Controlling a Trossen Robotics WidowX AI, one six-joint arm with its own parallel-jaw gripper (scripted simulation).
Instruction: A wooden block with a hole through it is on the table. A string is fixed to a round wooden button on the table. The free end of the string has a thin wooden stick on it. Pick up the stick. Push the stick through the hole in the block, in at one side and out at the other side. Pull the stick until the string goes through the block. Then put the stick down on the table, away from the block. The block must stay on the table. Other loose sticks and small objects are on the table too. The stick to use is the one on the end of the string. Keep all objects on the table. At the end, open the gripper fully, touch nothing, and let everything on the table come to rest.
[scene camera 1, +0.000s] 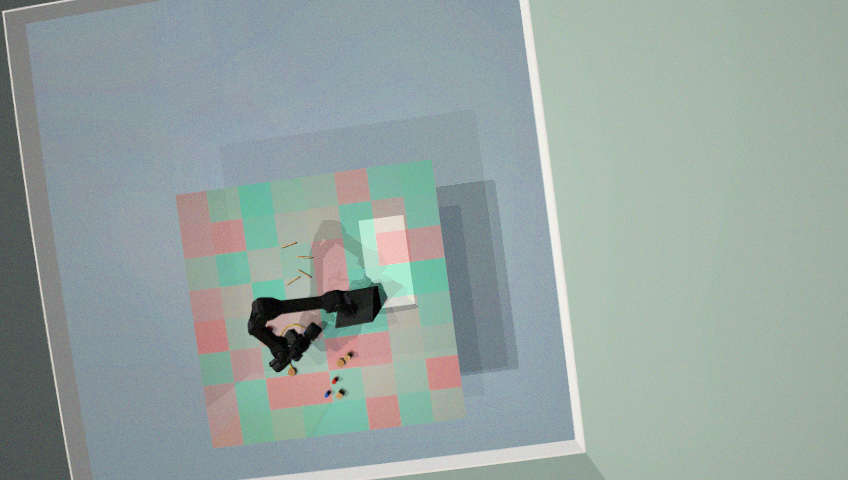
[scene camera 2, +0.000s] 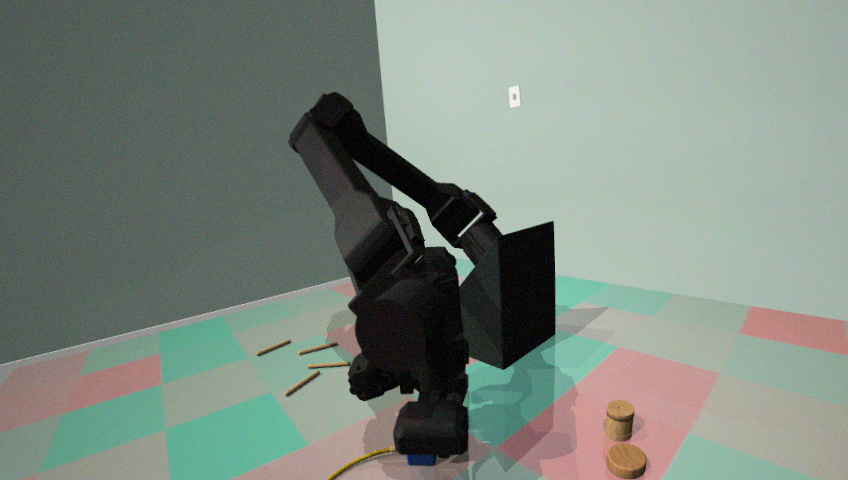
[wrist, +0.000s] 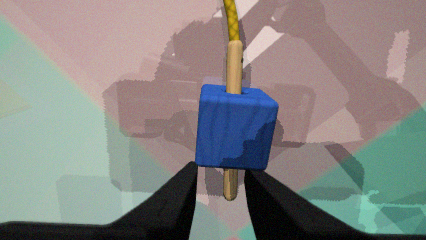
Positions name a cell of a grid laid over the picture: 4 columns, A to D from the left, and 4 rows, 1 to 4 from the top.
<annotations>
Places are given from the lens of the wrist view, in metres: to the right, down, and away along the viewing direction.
gripper (wrist: C3): 0.00, 0.03, 0.11
blue block (wrist: C3): 0.01, 0.01, 0.09
</annotations>
